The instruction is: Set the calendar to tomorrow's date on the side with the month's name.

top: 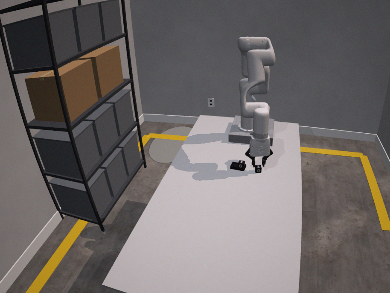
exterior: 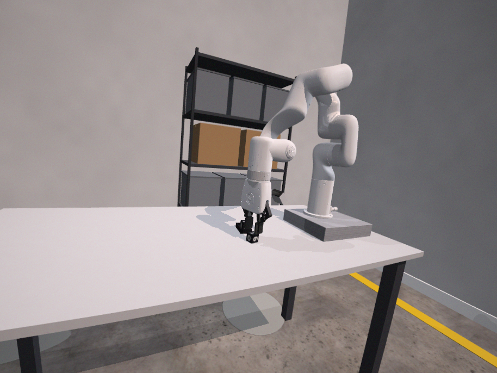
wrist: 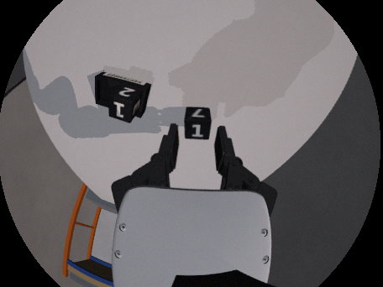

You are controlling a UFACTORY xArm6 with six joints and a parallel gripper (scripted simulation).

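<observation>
The black cube is 4 cm below my hand.
</observation>
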